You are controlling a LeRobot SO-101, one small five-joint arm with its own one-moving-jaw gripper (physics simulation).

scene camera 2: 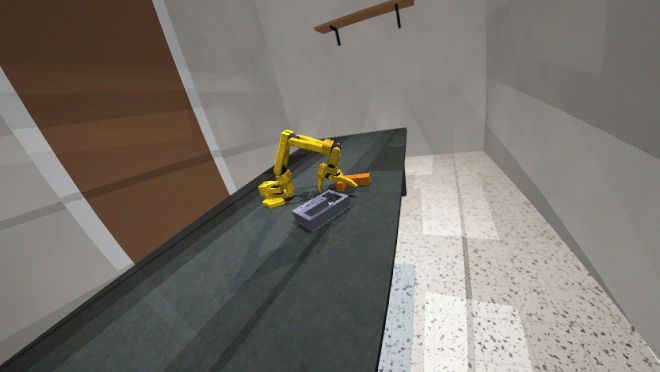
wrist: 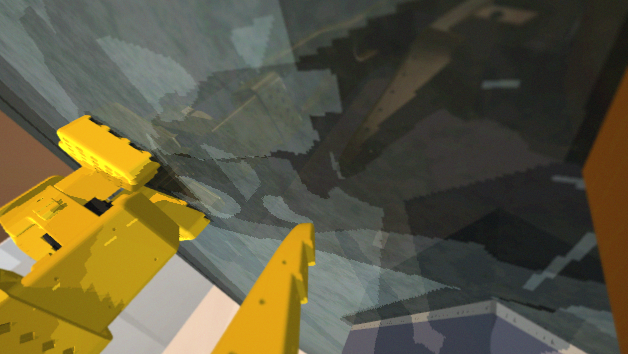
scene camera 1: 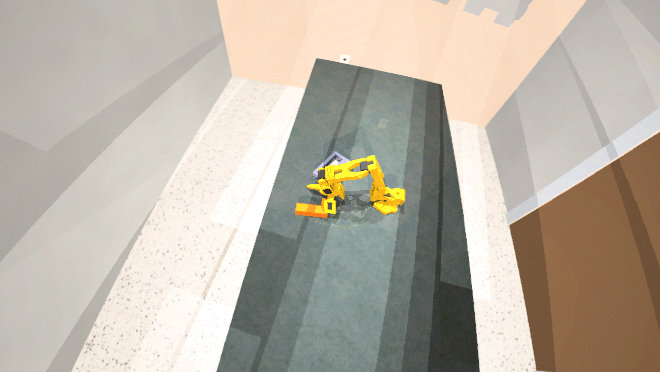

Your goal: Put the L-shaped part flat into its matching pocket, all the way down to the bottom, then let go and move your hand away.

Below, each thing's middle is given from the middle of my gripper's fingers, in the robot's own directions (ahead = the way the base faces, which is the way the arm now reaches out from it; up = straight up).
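With the orange L-shaped part (wrist: 598, 171) as the reference, my hand is 60 mm to the right of it, 20 mm short of it and 40 mm above it. As for the grey pocket block (scene camera 2: 315, 213), I find it 110 mm to the right of my hand, 30 mm behind it and 40 mm below it.
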